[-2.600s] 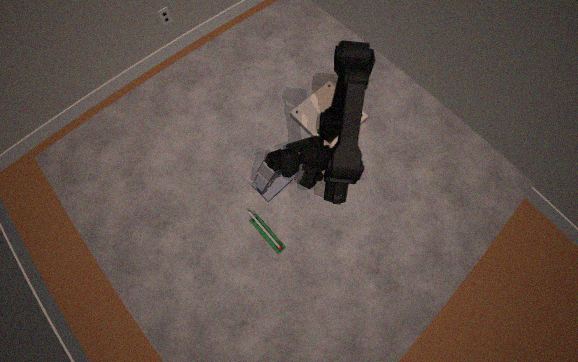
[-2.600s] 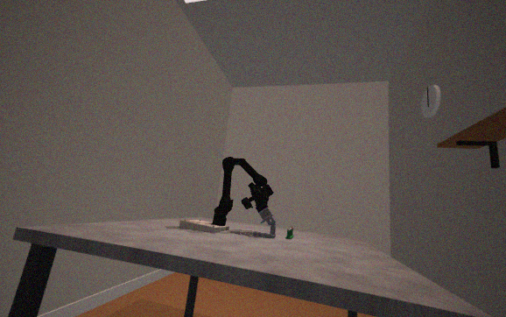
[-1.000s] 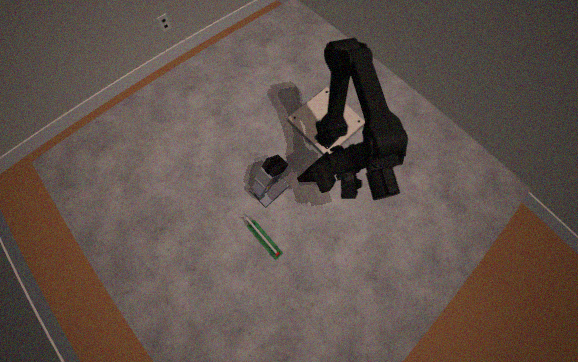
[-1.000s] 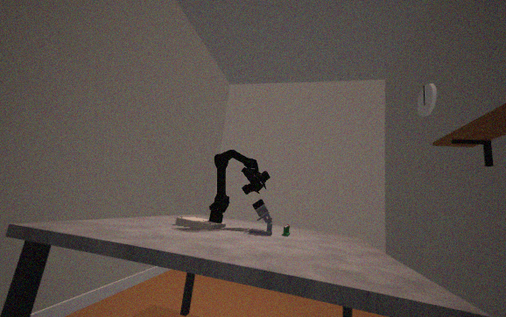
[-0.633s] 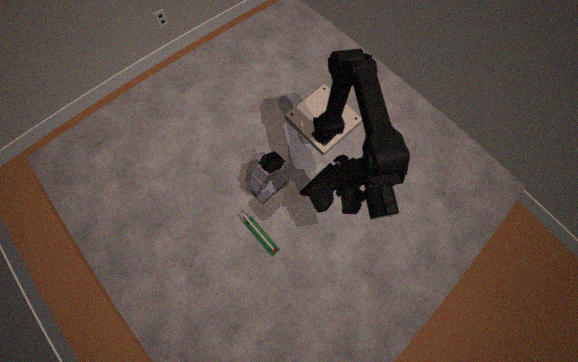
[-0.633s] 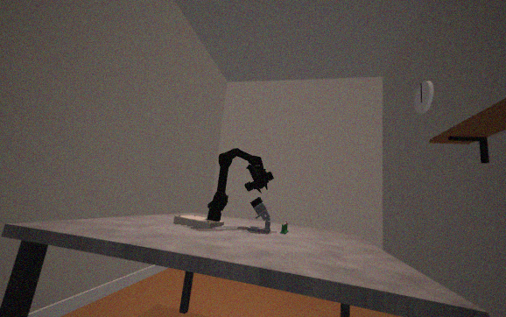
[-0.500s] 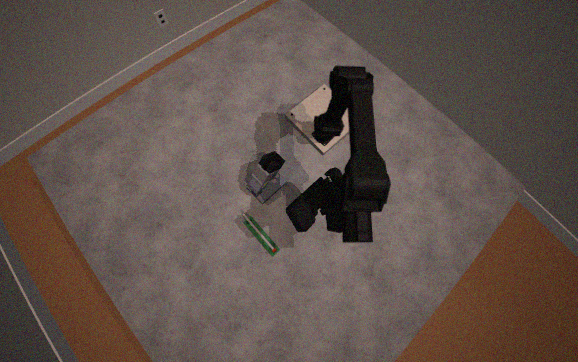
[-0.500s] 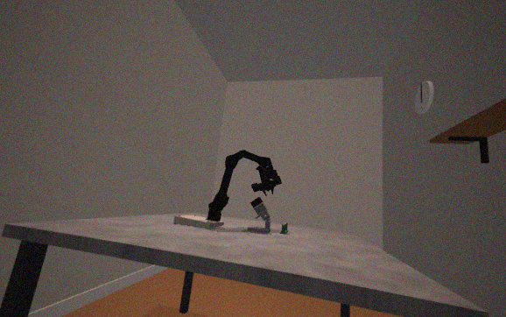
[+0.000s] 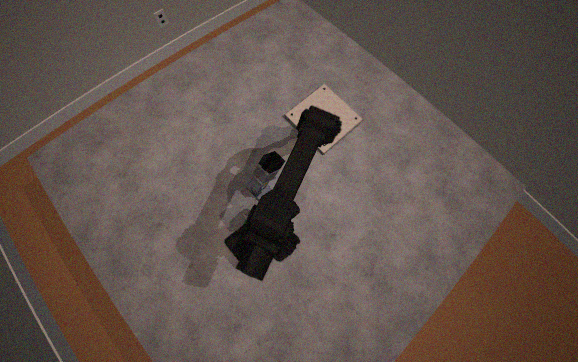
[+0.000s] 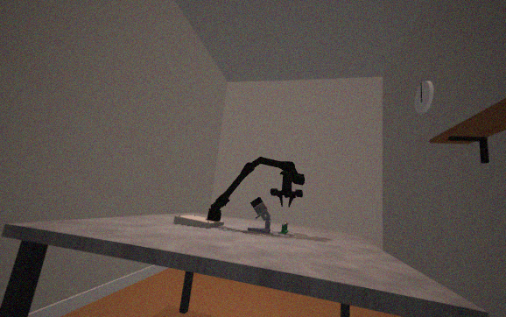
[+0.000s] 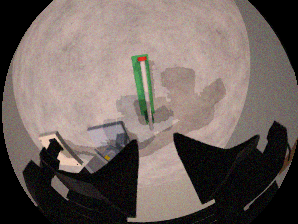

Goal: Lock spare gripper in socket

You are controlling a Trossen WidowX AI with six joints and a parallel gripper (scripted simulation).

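Right now my gripper tip is 120 mm above the green holder and 10 mm to the right of it. Round my gripper tip: spare gripper: 130 mm behind, 100 mm to the right, 20 mm below; grey mount: 110 mm behind, 100 mm to the right, 90 mm below.
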